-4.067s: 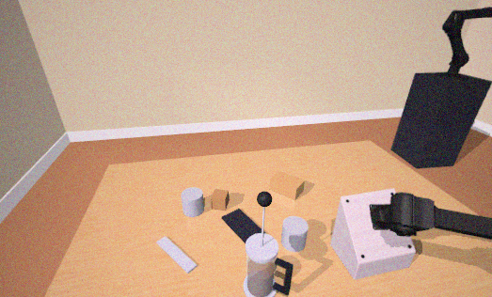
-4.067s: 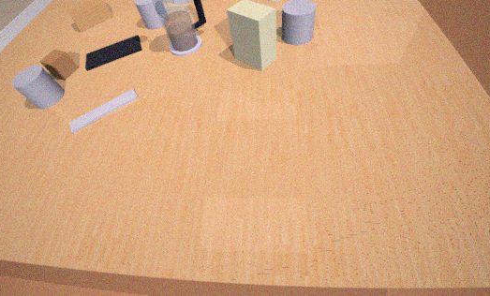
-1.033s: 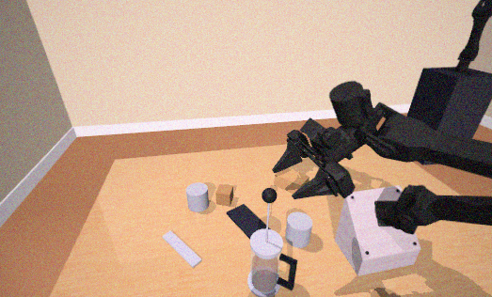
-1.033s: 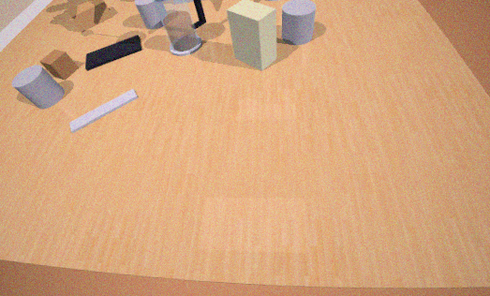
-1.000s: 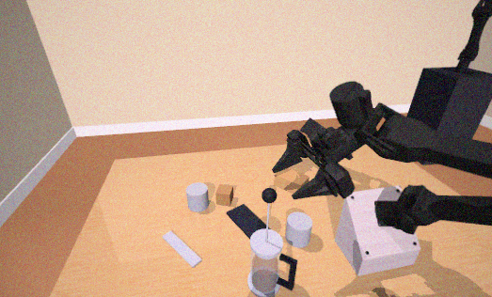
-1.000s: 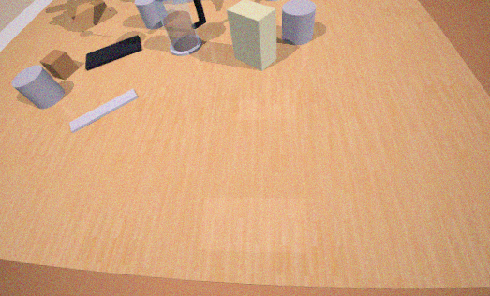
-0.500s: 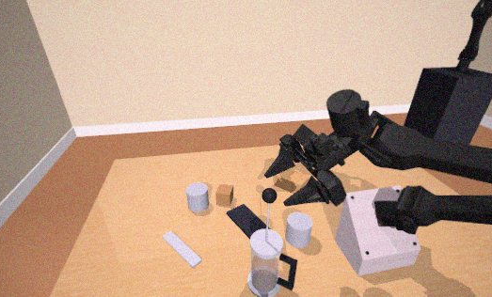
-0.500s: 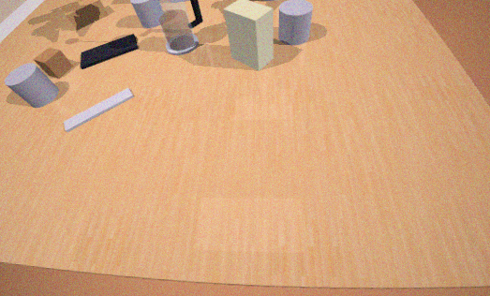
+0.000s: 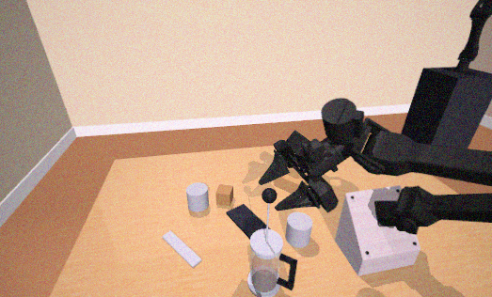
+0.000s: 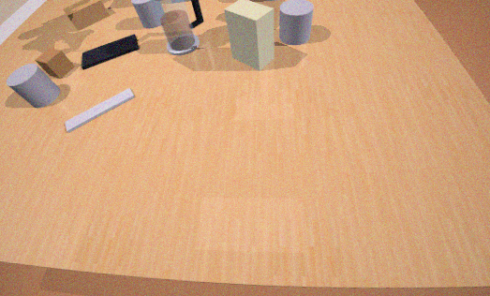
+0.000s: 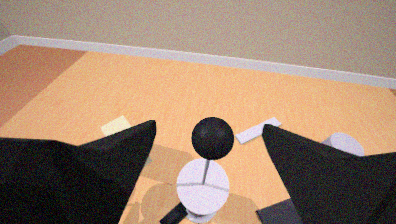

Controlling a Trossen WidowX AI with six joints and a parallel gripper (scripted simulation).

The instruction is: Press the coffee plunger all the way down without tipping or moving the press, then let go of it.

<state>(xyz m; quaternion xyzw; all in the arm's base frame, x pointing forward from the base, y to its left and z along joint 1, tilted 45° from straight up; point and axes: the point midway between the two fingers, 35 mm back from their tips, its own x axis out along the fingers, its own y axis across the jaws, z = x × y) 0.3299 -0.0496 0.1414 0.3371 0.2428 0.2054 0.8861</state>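
The glass coffee press lies 20 mm behind my gripper tip, 10 mm to the left of it and 140 mm below it. From my gripper tip the other things lie so: white bar 210 mm ahead, 130 mm to the right, 280 mm below; brown cube 70 mm ahead, 330 mm to the right, 260 mm below; black slab 10 mm ahead, 210 mm to the right, 280 mm below.
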